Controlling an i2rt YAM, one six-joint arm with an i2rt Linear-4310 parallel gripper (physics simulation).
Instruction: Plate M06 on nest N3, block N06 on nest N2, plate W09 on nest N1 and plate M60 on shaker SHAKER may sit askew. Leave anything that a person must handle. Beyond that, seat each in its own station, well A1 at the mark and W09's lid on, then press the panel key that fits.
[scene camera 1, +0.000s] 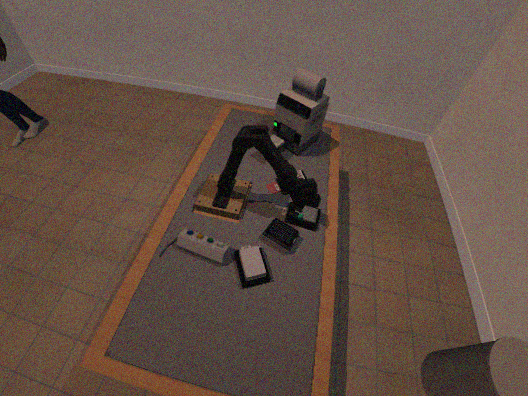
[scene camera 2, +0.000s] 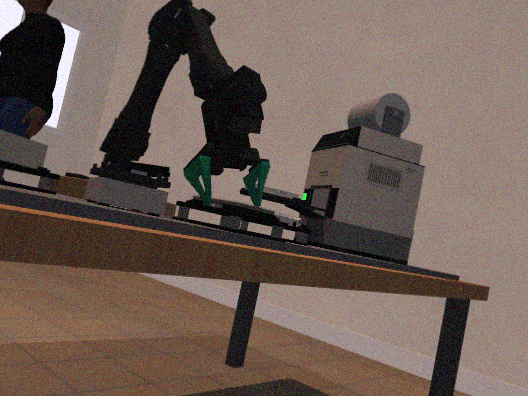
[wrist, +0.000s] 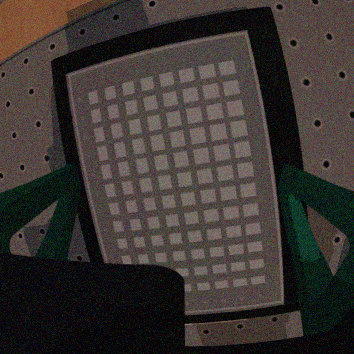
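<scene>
A grey plate with a grid of square wells lies on a black nest, apparently W09 on N1. Whether a lid covers it is unclear, and its near left corner is hidden. My gripper is open, its green fingers low on either side of the plate and nest. A dark gridded piece sits on a grey base. A pale block or plate sits on a black holder. Their labels are unreadable.
A button panel lies near the arm's base plate. A boxy instrument with a green light stands at the far end. A red card lies beyond the arm. A person stands behind the table.
</scene>
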